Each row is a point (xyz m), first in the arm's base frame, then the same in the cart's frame.
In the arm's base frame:
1: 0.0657 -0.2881 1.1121
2: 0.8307 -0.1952 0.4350
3: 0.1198 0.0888 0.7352
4: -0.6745 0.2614 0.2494
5: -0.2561 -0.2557 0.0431
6: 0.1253 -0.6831 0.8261
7: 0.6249 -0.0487 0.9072
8: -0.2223 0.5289 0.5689
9: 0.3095 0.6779 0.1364
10: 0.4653 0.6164 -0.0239
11: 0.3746 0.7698 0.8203
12: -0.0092 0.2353 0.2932
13: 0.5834 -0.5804 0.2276
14: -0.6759 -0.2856 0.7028
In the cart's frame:
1: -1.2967 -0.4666 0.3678
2: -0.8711 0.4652 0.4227
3: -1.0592 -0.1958 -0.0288
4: -0.4638 -0.7191 -0.5468
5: -0.2313 -0.4179 0.0364
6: -0.9376 -0.4329 0.7013
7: -1.3025 0.1718 0.3017
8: -0.9413 -0.3332 -0.5816
9: -0.7038 0.3260 -0.6145
10: -0.5745 0.5004 -0.5331
11: -1.3823 0.1980 -0.5545
12: -0.6554 -0.1351 -0.2872
13: -0.5152 0.1981 0.6563
14: -0.7395 -1.0129 0.0384

